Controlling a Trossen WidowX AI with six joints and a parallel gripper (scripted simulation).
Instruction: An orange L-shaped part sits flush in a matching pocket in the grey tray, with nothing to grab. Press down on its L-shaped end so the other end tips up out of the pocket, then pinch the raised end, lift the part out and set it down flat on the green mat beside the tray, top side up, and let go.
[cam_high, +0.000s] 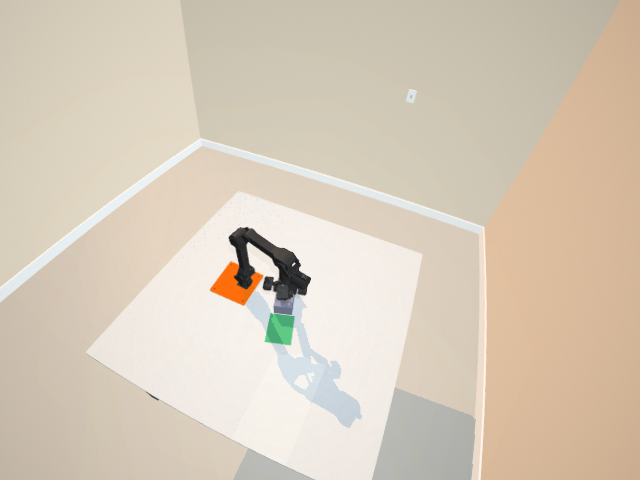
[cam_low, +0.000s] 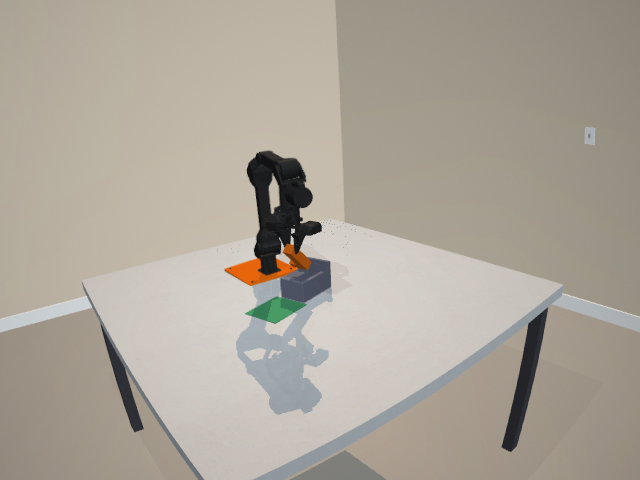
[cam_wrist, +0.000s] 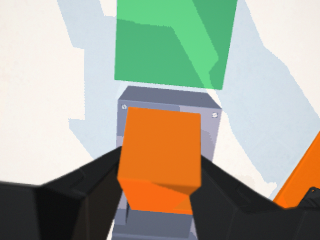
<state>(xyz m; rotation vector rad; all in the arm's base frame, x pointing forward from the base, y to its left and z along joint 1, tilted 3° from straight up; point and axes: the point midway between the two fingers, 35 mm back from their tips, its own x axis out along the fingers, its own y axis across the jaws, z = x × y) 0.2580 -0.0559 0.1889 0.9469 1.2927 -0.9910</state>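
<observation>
Right now the green mat is 170 mm below my gripper tip, 80 mm to the right of it and 20 mm ahead of it. Round my gripper tip: orange L-shaped part: 30 mm to the left, 30 mm below, 20 mm behind.
</observation>
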